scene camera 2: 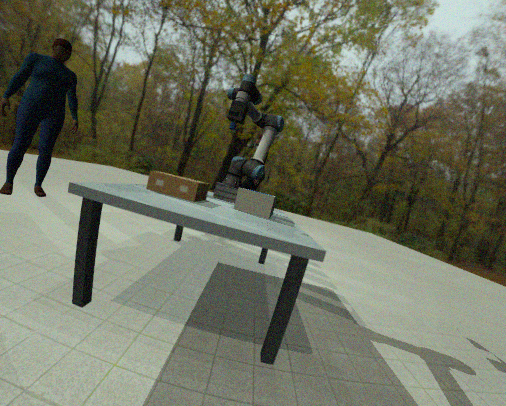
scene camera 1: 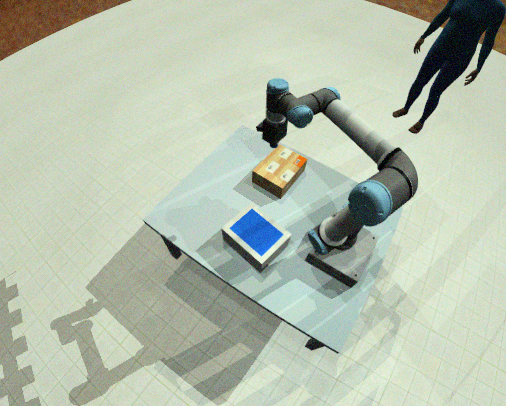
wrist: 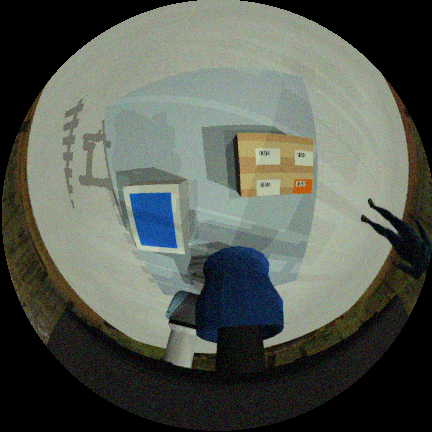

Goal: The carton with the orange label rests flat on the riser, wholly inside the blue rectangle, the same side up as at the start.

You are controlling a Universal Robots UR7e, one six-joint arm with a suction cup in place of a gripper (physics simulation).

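Pixels of known places: hand at its tool point: (scene camera 2: 232, 129) (wrist: 235, 272); arm's base at its link origin: (scene camera 2: 231, 186).
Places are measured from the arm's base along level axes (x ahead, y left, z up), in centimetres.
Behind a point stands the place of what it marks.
Note:
The carton with the orange label (scene camera 1: 296, 162) {x 43.2, y -24.1, z -0.8 cm} (wrist: 302, 186) {x 42.0, y -26.2, z -0.9 cm} lies label up at one corner of a tight block of several cartons on the table. In scene camera 2 its label is hidden. The pale riser (scene camera 1: 243, 245) {x 31.7, y 34.1, z 1.5 cm} (scene camera 2: 254, 202) {x 44.4, y 24.5, z -4.2 cm} (wrist: 180, 215) {x 33.7, y 14.8, z 1.1 cm} stands apart from the block, with a bare blue rectangle (scene camera 1: 257, 231) {x 31.5, y 24.7, z 1.5 cm} (wrist: 154, 220) {x 32.4, y 24.0, z 1.5 cm} on top. My suction gripper (scene camera 1: 273, 145) {x 42.7, y 2.2, z 31.8 cm} (scene camera 2: 232, 127) (wrist: 236, 265) is open, pointing down with nothing on its cup. It hangs high above the table, well above the cartons' height.
The other cartons (scene camera 1: 272, 172) {x 48.8, y -9.3, z -0.9 cm} (scene camera 2: 172, 186) {x 58.4, y -15.8, z -5.9 cm} (wrist: 265, 155) {x 51.2, y -11.6, z -0.8 cm} touch the orange-labelled one. The table (scene camera 1: 200, 200) {x 70.5, y 25.0, z -10.6 cm} (scene camera 2: 200, 220) {x 89.7, y 13.5, z -10.9 cm} (wrist: 175, 85) {x 82.7, y 17.4, z -10.5 cm} also bears the arm's base (scene camera 1: 332, 270) {x -6.1, y 15.7, z -4.1 cm} beside the riser. A person (scene camera 1: 445, 55) (scene camera 2: 42, 100) (wrist: 407, 245) stands on the floor beyond the table.

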